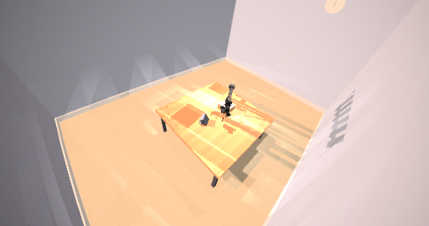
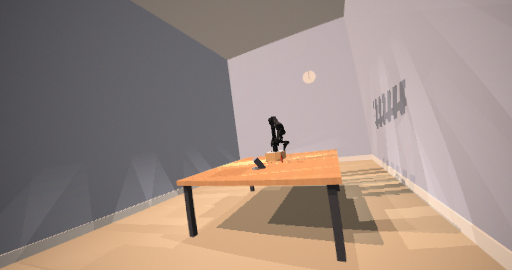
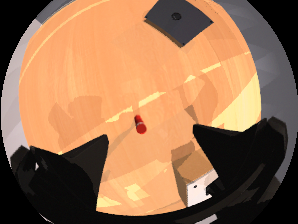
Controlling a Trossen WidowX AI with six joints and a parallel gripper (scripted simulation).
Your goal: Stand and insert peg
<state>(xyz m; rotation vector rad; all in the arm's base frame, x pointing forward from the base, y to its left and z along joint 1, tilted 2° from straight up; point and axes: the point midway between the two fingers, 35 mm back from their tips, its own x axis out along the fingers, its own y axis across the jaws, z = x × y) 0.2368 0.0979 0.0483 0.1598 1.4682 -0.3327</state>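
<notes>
Now: the red peg 1 cm to the left of my gripper tip and 6 cm below it. From my gripper tip the other things lie so: grey sloped panel: 19 cm ahead, 18 cm to the right, 7 cm below.
</notes>
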